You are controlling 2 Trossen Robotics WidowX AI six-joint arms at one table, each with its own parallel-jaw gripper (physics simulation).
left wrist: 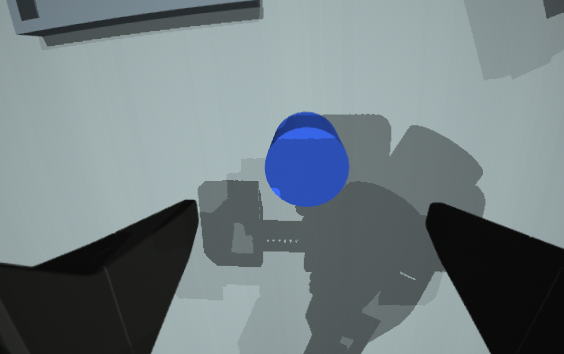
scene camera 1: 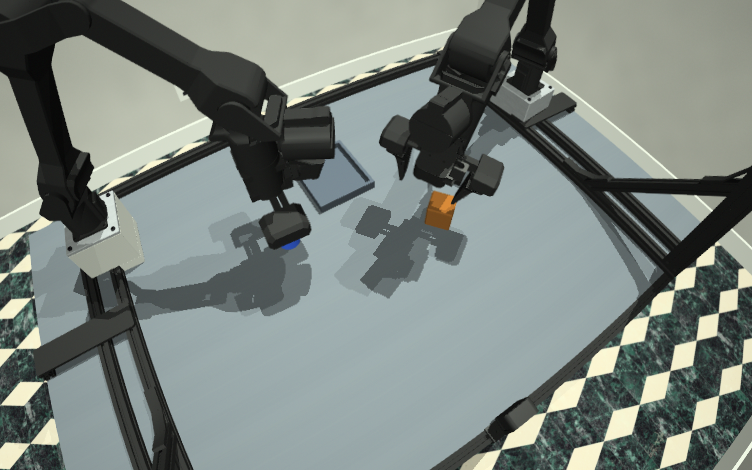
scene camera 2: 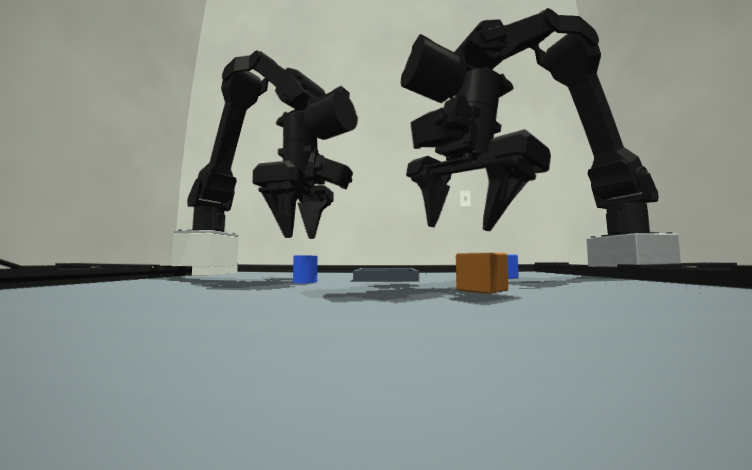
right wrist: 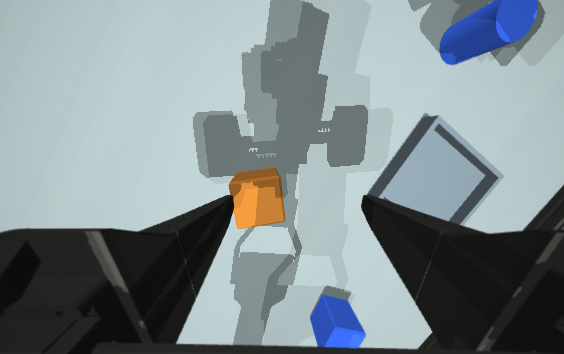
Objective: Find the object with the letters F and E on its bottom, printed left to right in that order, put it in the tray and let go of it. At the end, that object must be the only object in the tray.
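Places are measured from the left arm's base along level axes (x back, y up, z left), in centimetres.
Pixels of known places: left gripper, fingertip midpoint: (left wrist: 313,212) (scene camera 2: 301,238); right gripper, fingertip midpoint: (scene camera 1: 426,190) (scene camera 2: 455,228) (right wrist: 297,201); left arm's base, origin of the base link: (scene camera 1: 89,221) (scene camera 2: 207,232); right arm's base, origin of the base link: (scene camera 1: 525,83) (scene camera 2: 629,235).
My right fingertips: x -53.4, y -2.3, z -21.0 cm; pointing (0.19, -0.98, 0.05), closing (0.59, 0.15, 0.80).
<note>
For each thing: its top centre in the pictures, then the offset to it from my right fingertips.
- blue cylinder, middle of its top: (left wrist: 306,169) (scene camera 1: 284,225) (right wrist: 516,15) (scene camera 2: 305,255) dx +22.7, dy -3.3, dz +7.2 cm
- orange cube, middle of its top: (right wrist: 258,203) (scene camera 2: 481,253) (scene camera 1: 442,202) dx -2.7, dy -3.2, dz -1.4 cm
- blue block, middle of its top: (right wrist: 343,346) (scene camera 2: 500,254) dx -12.4, dy -3.2, dz +17.4 cm
- tray, middle of its top: (right wrist: 442,187) (scene camera 1: 330,170) (scene camera 2: 386,269) dx +10.0, dy -5.9, dz +16.6 cm
A blue cylinder (scene camera 1: 289,244) (scene camera 2: 305,269) (left wrist: 307,170) (right wrist: 472,35) stands upright on the table. My left gripper (scene camera 2: 300,237) (left wrist: 313,212) is open above it, fingers apart from it. An orange cube (scene camera 1: 439,216) (scene camera 2: 478,272) (right wrist: 260,205) sits on the table. My right gripper (scene camera 1: 428,190) (scene camera 2: 459,228) (right wrist: 297,201) is open and empty, higher up; in its wrist view the cube appears beside the left-hand fingertip. A blue block (scene camera 2: 512,266) (right wrist: 336,317) sits farther back, hidden in scene camera 1. The tray (scene camera 1: 338,180) (scene camera 2: 385,275) (left wrist: 140,12) (right wrist: 440,175) shows no object inside. All bottoms are hidden.
In scene camera 1, the tray lies behind and between the blue cylinder and orange cube, partly covered by the left arm. Dark frame rails (scene camera 1: 615,210) border the table. Both arms cast broad shadows around the objects.
</note>
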